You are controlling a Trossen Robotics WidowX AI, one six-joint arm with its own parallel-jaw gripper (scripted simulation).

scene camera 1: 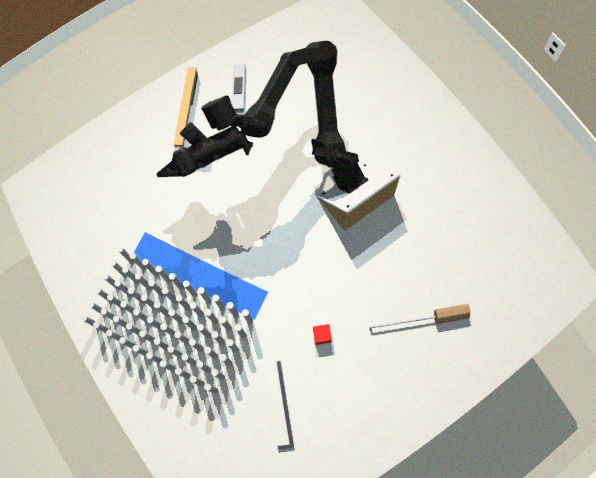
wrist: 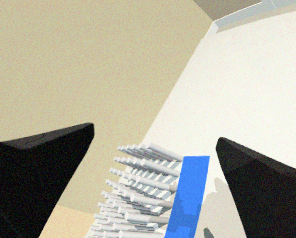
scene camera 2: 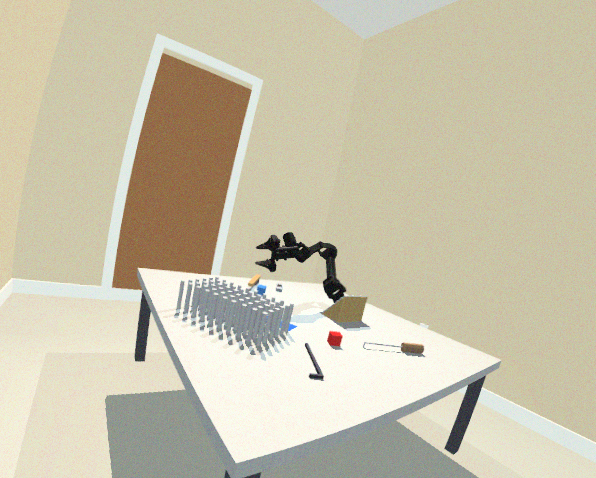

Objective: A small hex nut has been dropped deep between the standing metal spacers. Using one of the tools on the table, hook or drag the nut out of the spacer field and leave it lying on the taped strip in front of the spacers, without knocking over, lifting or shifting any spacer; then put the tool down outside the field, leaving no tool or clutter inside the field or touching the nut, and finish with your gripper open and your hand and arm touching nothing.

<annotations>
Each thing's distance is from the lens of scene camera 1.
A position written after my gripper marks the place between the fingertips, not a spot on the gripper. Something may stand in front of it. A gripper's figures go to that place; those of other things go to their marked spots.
my gripper [scene camera 1: 162,172]: 1.42 m
blue taped strip [scene camera 1: 229,288]: 1.52 m
</annotations>
